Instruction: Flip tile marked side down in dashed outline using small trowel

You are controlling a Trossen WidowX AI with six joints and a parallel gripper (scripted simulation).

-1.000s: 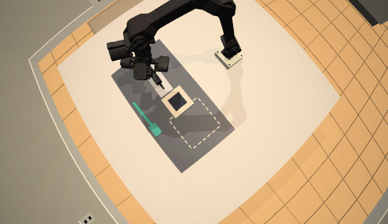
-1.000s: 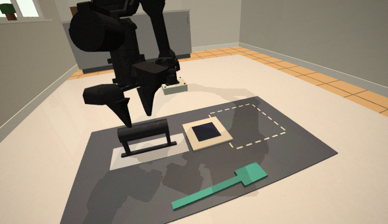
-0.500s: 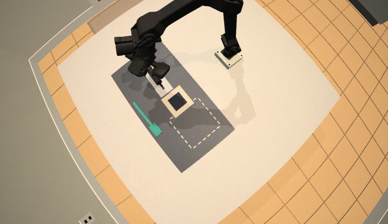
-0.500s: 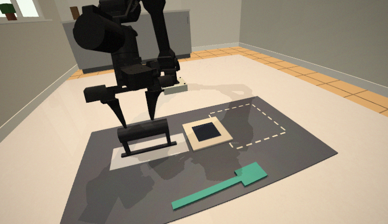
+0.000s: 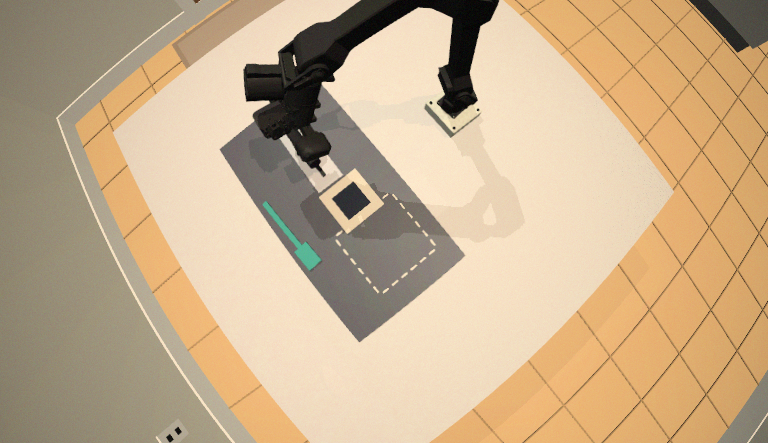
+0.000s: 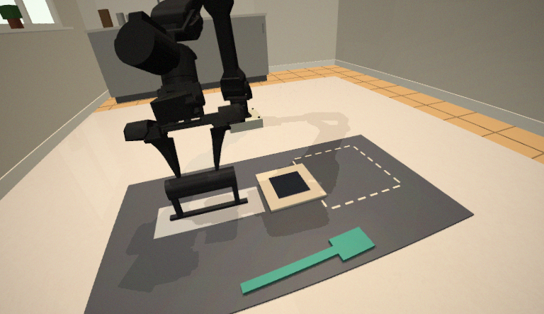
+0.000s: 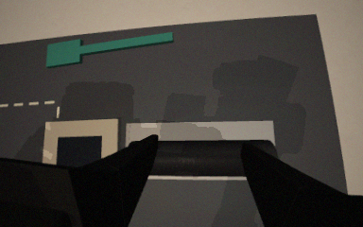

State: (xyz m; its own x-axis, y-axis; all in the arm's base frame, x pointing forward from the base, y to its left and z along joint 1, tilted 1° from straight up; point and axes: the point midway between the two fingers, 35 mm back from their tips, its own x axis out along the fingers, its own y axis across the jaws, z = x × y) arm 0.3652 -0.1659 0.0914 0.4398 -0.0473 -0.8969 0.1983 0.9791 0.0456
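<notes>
My gripper tip is 130 mm to the right of the grey mat, 120 mm above it and 20 mm short of it. Also, from my gripper tip: tile (170 mm to the left, 100 mm below, 10 mm behind); green trowel (160 mm ahead, 150 mm to the left, 100 mm below).
</notes>
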